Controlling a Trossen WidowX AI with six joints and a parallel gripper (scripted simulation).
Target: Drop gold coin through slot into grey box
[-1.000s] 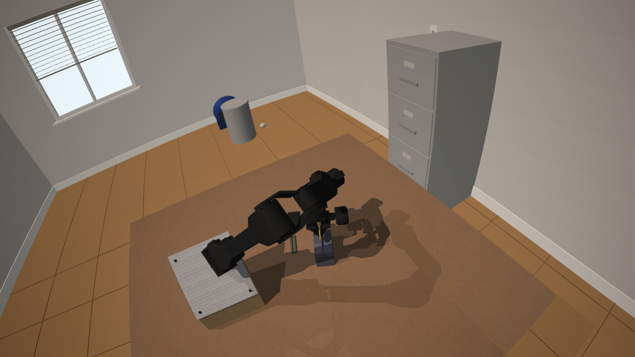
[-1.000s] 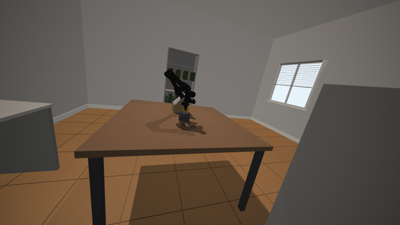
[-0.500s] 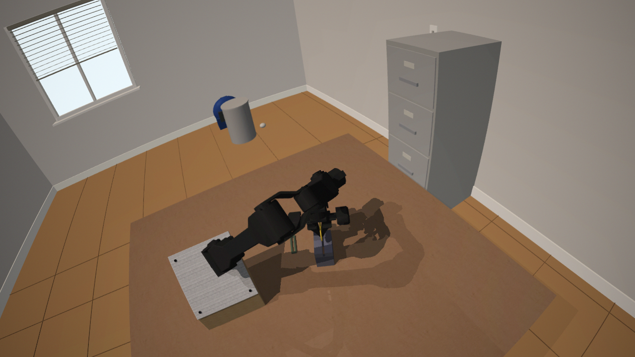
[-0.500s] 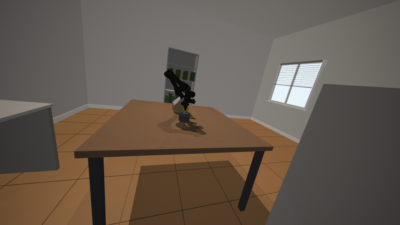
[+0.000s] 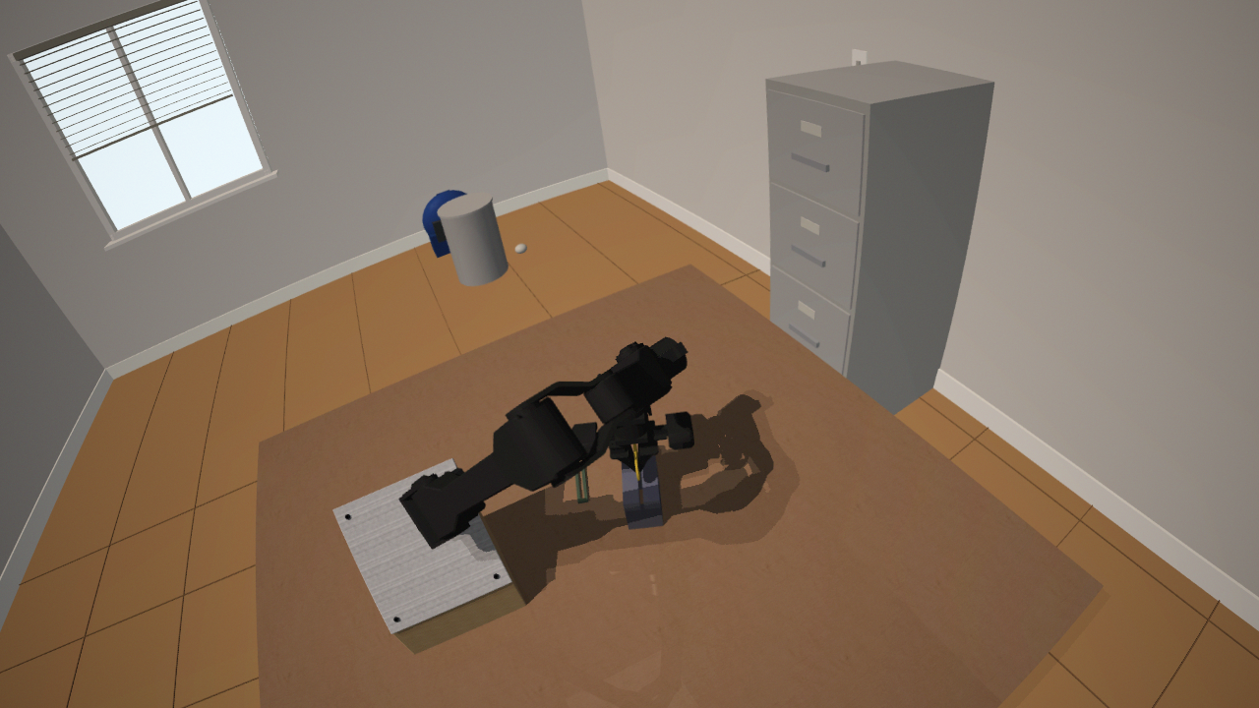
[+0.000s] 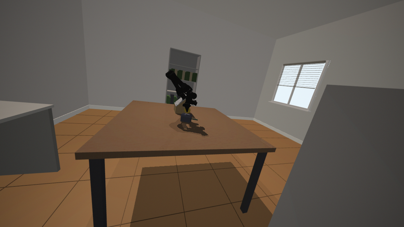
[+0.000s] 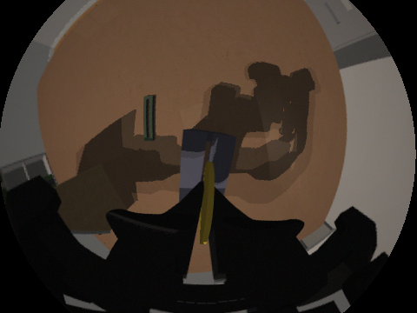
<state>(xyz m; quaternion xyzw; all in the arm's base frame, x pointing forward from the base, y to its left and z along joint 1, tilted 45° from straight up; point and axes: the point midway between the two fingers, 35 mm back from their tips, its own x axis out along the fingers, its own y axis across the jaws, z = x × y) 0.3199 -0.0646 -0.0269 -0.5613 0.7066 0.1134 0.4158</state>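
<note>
Now: the gold coin 2 cm above my gripper tip.
</note>
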